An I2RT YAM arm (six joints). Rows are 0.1 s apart.
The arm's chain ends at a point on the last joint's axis. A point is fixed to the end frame.
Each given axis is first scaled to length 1.
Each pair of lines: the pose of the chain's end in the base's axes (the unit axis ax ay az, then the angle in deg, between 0 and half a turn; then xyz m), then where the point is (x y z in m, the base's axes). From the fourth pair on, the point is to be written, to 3 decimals.
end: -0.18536 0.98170 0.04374 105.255 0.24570 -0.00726 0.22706
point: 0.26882 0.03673 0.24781
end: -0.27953 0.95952 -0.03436 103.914 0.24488 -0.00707 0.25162
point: 0.26473 0.04103 0.26548
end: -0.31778 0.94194 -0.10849 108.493 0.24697 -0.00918 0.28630
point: 0.26832 0.03993 0.29202
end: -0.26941 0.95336 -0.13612 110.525 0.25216 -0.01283 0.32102
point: 0.278 0.034 0.326
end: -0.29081 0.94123 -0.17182 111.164 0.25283 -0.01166 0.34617
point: 0.279 0.035 0.348
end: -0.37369 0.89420 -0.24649 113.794 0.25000 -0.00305 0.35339
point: 0.274 0.045 0.346
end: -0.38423 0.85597 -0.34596 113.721 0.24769 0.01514 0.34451
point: 0.275 0.060 0.333
